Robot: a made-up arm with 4 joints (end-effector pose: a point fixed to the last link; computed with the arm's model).
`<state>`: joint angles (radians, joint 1 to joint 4).
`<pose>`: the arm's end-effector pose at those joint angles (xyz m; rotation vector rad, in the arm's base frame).
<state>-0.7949 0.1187 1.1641 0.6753</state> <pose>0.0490 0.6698 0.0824 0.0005 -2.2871 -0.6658</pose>
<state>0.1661 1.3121 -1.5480 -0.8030</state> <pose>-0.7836 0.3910 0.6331 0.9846 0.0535 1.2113</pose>
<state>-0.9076 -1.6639 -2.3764 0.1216</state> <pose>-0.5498 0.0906 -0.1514 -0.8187 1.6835 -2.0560</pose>
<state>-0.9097 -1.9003 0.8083 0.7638</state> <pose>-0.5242 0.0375 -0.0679 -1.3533 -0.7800 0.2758</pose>
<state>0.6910 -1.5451 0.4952 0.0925</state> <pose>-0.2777 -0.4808 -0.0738 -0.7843 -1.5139 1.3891</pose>
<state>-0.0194 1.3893 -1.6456 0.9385</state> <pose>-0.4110 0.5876 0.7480 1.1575 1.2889 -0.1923</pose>
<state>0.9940 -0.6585 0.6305 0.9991</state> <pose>-0.6974 -0.2134 0.0755 0.9951 -0.8135 0.6564</pose>
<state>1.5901 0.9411 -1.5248 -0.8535</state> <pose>-0.6332 -0.6414 0.6852 0.8345 0.8891 2.4547</pose>
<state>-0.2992 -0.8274 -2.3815 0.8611</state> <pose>-0.4333 0.1189 -0.3099 -0.8097 1.2313 -1.6984</pose>
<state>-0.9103 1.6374 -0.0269 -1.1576</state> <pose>0.1075 0.7334 0.5682 -0.1103 -1.3346 -0.8227</pose>
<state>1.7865 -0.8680 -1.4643 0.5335</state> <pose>-0.3190 -0.5566 -0.1255 -0.8545 -0.0346 1.0478</pose>
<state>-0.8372 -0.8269 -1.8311 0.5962</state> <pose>-0.1950 0.2335 -0.3290 -0.5339 0.9012 -1.7686</pose>
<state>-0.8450 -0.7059 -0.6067 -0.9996</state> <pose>-0.3839 0.2385 -0.2984 -1.3606 0.4332 0.0864</pose>
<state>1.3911 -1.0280 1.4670 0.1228</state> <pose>-0.3979 -0.4242 -0.0827 1.3058 -2.0076 1.4171</pose>
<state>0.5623 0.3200 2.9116 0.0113</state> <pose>-0.7994 0.2584 0.3790 -0.6053 2.5841 0.8959</pose>
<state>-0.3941 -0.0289 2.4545 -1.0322</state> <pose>-0.2171 0.4052 0.1455 1.4972 2.1095 0.8128</pose>
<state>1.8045 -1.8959 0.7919 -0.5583</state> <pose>0.3189 -0.2895 0.0539 0.0405 2.2009 -1.4840</pose>
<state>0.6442 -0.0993 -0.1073 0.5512</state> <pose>-0.7590 0.1940 0.1048 0.4201 -0.4403 0.1649</pose>
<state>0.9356 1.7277 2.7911 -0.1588</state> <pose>-0.4414 -0.2024 0.9435 -0.1184 -1.4303 -2.0870</pose>
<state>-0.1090 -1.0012 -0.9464 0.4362</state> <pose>-0.4650 0.0176 -0.2481 -0.9645 -0.0419 -0.5432</pose>
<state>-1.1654 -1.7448 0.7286 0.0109</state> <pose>-0.4985 0.0166 -0.0924 -1.9825 -0.3262 0.3581</pose>
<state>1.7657 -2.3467 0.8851 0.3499</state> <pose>0.3650 -0.3760 0.1494 -0.2080 1.8529 -2.1755</pose>
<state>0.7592 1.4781 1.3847 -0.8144</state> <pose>-0.5490 0.1757 0.7588 0.2438 -1.0061 -0.8297</pose>
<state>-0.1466 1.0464 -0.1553 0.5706</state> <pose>-0.3656 0.6406 0.6075 1.2652 -0.4611 -0.8449</pose>
